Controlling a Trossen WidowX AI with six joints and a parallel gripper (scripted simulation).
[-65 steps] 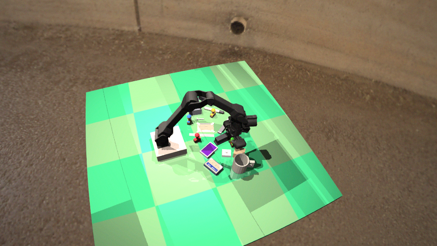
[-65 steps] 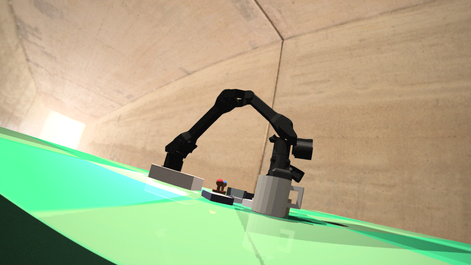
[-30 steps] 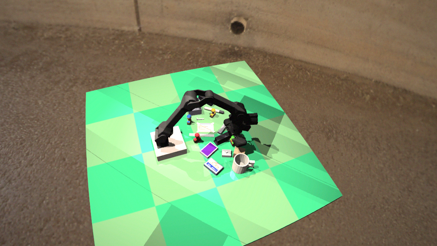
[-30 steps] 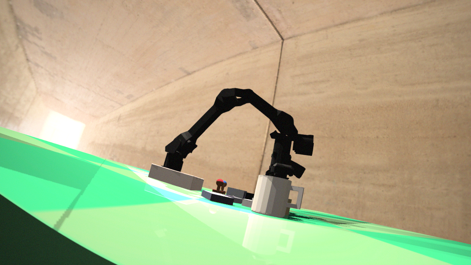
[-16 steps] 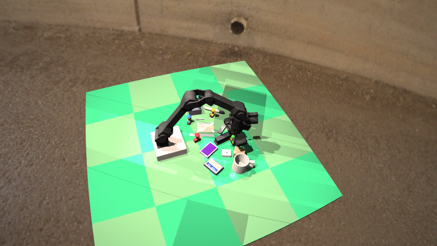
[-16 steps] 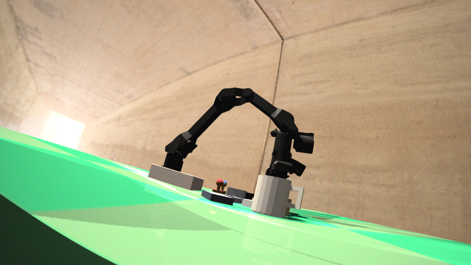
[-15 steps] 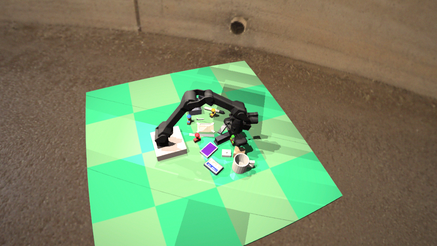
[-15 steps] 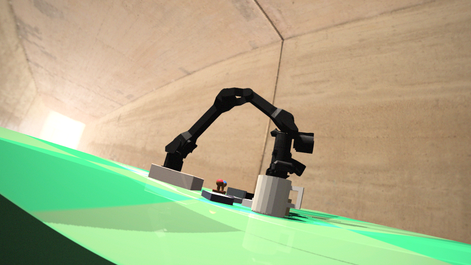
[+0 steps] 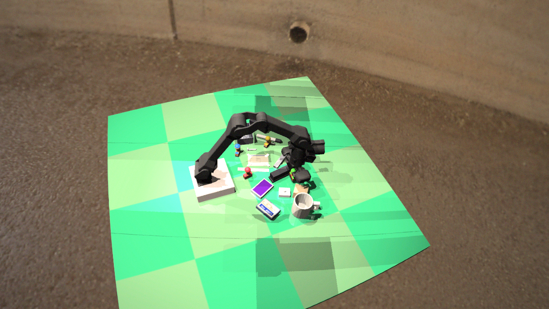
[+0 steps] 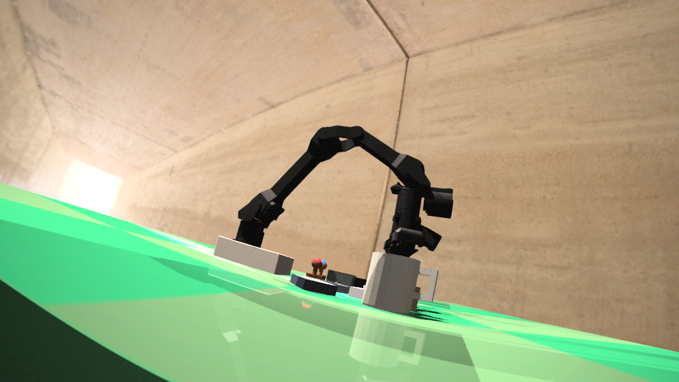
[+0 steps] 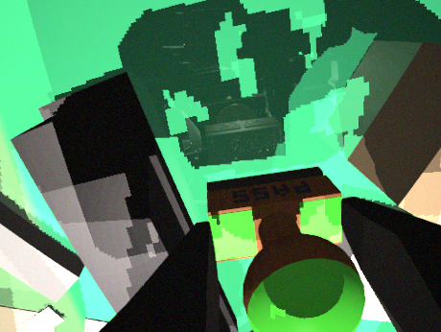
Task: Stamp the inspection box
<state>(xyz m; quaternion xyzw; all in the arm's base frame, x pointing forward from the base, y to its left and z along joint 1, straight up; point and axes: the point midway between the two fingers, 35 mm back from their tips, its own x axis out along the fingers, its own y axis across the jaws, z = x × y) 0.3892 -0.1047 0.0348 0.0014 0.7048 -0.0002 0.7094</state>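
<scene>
Right now my gripper tip is 15 cm past the purple ink pad and 5 cm above it. From my gripper tip the other things lie so: long black box 2 cm behind, 5 cm to the left, 4 cm below; then tan block 8 cm to the right, 3 cm below; then green stamp right at my gripper tip.
</scene>
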